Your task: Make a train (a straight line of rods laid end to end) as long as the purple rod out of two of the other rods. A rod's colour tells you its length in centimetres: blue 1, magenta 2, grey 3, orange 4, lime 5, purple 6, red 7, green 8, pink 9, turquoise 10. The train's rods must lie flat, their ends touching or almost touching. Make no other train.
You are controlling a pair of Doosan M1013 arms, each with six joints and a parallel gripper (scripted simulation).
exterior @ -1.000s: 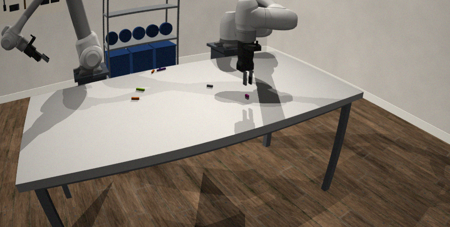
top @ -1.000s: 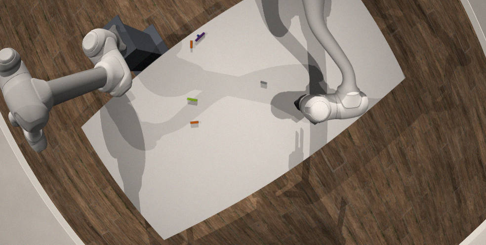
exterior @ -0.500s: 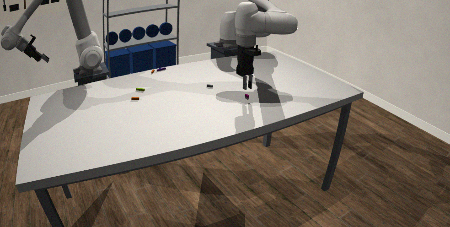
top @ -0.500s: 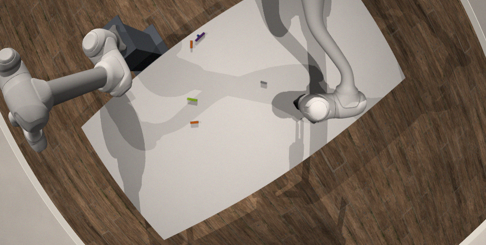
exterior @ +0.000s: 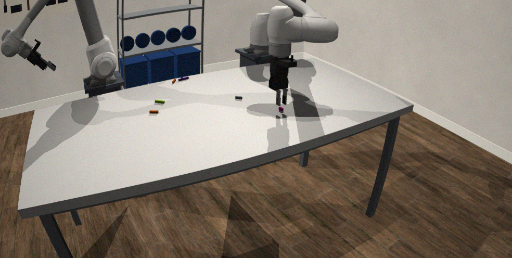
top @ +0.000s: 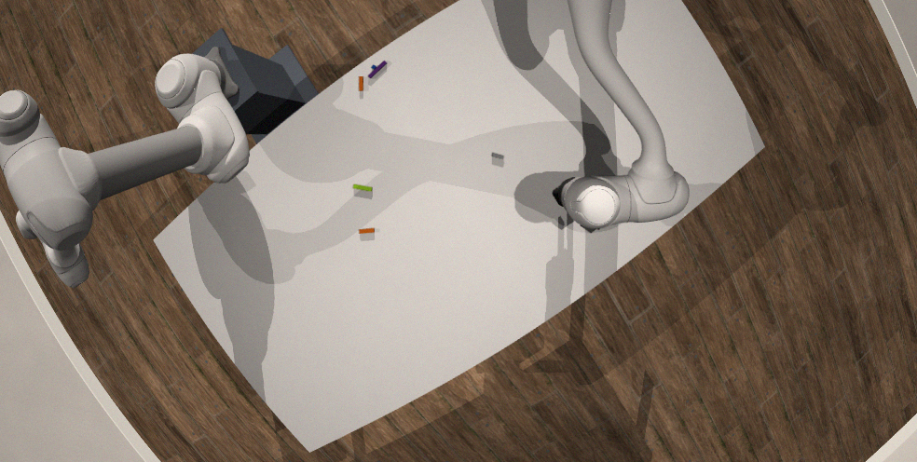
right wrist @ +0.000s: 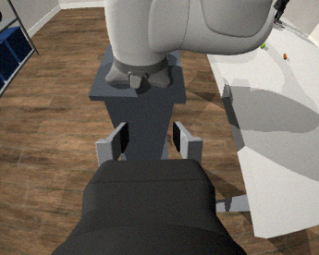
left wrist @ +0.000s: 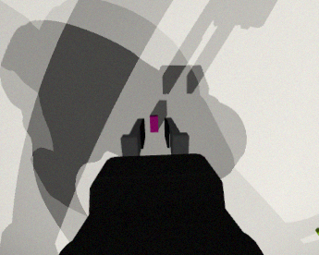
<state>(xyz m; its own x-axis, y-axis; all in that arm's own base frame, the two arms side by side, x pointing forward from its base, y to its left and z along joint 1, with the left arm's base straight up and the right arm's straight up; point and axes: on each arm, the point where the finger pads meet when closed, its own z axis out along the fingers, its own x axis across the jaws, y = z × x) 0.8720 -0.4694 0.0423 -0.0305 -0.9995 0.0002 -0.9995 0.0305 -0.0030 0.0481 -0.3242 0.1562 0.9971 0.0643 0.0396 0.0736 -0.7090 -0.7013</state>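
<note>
Now: the magenta rod 40 mm below my left hand. From my left hand the other things lie so: grey rod 190 mm behind, 90 mm to the right, 40 mm below; purple rod 560 mm behind, 210 mm to the right, 40 mm below; lime rod 420 mm to the right, 330 mm behind, 40 mm below.
</note>
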